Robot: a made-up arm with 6 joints.
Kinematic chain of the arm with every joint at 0, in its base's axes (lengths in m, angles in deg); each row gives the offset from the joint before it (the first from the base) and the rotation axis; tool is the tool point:
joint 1: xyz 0 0 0.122 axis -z
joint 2: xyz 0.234 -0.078 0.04 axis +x
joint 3: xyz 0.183 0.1 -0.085 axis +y
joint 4: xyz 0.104 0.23 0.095 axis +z
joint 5: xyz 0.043 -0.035 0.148 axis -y
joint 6: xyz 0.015 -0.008 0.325 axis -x
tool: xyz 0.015 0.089 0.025
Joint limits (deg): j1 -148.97..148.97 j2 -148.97..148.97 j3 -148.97..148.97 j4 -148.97..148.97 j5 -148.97..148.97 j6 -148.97..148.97
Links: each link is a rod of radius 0.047 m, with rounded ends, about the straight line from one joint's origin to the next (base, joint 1, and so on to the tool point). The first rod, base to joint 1, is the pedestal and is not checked.
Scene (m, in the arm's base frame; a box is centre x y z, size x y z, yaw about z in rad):
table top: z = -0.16
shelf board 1: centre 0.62 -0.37 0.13 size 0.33 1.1 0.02 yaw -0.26
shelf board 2: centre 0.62 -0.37 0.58 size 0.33 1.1 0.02 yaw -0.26
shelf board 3: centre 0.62 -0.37 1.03 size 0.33 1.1 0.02 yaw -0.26
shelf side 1: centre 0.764 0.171 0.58 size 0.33 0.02 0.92 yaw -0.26
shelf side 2: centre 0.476 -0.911 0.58 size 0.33 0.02 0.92 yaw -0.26
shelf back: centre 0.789 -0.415 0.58 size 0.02 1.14 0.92 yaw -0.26
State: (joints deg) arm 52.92 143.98 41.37 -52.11 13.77 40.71
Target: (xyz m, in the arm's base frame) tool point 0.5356 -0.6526 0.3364
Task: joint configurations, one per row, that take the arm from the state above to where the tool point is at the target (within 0.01 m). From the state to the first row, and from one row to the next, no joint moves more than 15 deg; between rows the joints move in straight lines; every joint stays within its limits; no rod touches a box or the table.
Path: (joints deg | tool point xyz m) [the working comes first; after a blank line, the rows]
Joints at the target: 7.31 118.41 15.67 -43.31 31.50 61.09
Straight joint move there: touches shelf board 1, shelf side 2.

1: 43.00 139.10 29.39 -47.50 20.01 47.05 | 0.1808 -0.9334 0.1739
2: 33.07 134.22 17.40 -42.90 26.25 53.38 | 0.2139 -0.8633 0.1852
3: 23.15 129.33 5.42 -38.29 32.49 59.72 | 0.2360 -0.7813 0.2212
4: 13.23 124.45 -6.57 -33.68 38.73 66.05 | 0.2496 -0.6865 0.2747
5: 3.30 119.57 -18.55 -29.08 44.97 72.39 | 0.2547 -0.5779 0.3364
6: 4.64 119.18 -7.15 -33.82 40.48 68.62 | 0.3414 -0.6221 0.3268
7: 5.98 118.79 4.26 -38.57 35.99 64.86 | 0.4367 -0.6477 0.3267
8: 7.31 118.41 15.67 -43.31 31.50 61.09 | 0.5357 -0.6526 0.3364

